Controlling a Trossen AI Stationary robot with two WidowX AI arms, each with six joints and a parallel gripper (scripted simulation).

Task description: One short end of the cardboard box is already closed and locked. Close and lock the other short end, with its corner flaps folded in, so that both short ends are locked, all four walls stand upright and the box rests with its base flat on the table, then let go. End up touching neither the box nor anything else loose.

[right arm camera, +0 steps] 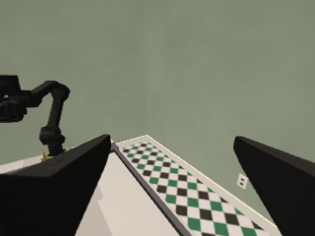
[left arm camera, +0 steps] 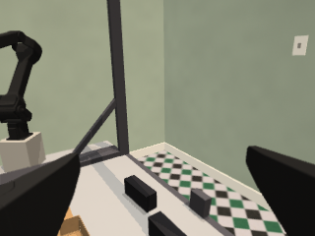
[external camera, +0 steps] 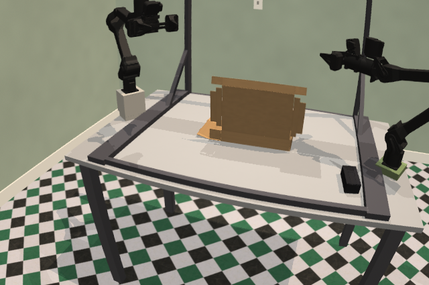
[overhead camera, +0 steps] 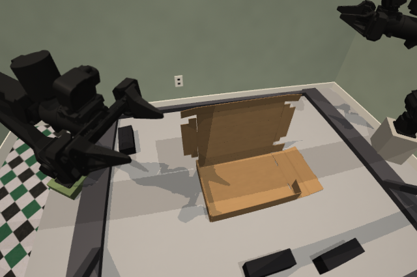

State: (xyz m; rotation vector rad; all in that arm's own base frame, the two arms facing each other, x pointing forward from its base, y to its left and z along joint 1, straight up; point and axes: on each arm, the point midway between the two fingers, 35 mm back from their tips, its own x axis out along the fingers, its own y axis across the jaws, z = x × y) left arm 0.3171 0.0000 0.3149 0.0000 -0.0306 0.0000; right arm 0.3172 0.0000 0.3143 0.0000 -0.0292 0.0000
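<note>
Right now my right hand is 410 mm above the corner flap, 260 mm past it and 150 mm to the right of it.
</note>
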